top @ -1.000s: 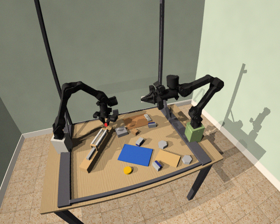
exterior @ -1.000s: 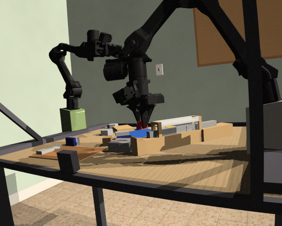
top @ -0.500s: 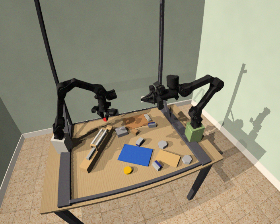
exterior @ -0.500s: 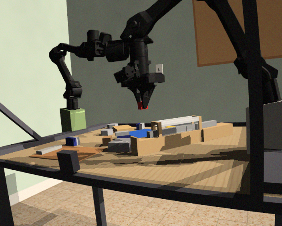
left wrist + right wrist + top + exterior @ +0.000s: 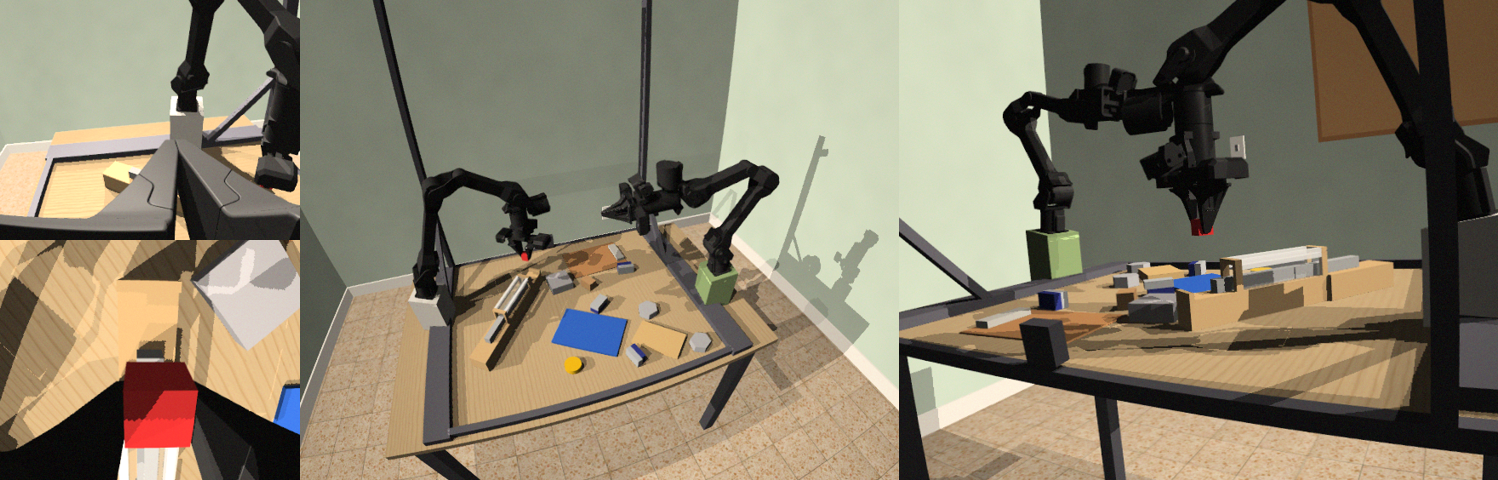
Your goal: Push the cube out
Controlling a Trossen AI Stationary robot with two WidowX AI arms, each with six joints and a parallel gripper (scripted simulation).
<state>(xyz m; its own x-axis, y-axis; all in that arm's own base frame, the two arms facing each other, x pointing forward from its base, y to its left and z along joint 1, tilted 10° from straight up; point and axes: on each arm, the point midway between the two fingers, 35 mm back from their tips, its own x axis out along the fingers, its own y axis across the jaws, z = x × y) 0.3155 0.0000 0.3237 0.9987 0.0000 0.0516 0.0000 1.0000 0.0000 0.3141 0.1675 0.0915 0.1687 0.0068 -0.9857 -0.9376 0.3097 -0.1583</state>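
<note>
The red cube lies 30 mm below my right hand. Also, from my right hand: blue mat 240 mm ahead, 200 mm to the left, 170 mm below; tan channel 120 mm below, 120 mm ahead, 50 mm to the right; grey block 160 mm below, 100 mm to the left.
</note>
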